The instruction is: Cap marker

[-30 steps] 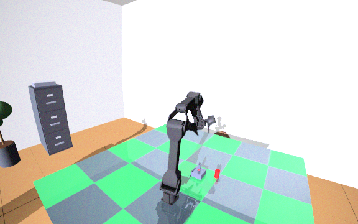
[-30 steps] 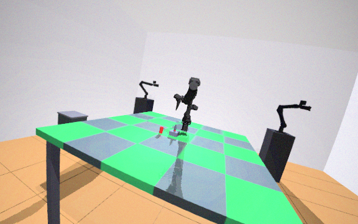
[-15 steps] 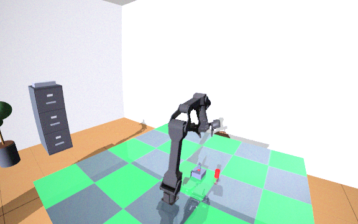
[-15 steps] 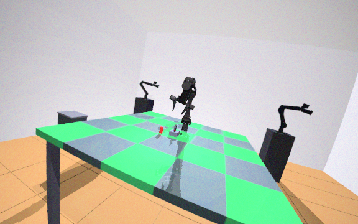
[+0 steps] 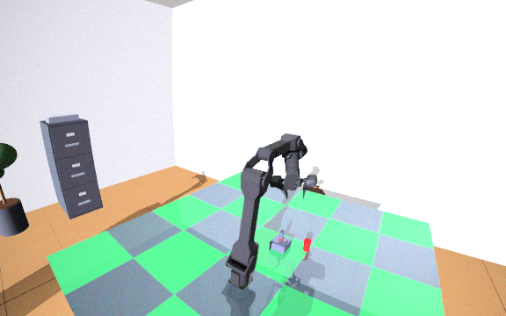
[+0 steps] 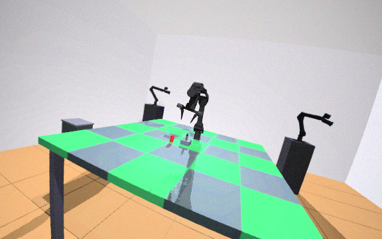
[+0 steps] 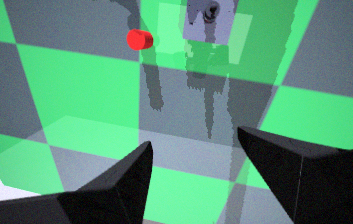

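My gripper tip is now 160 mm above the red cap, 100 mm to the left of it and 50 mm past it. The rest, counted from my gripper tip: grey holder block 170 mm below, 100 mm behind; then grey marker 120 mm below, 100 mm behind.
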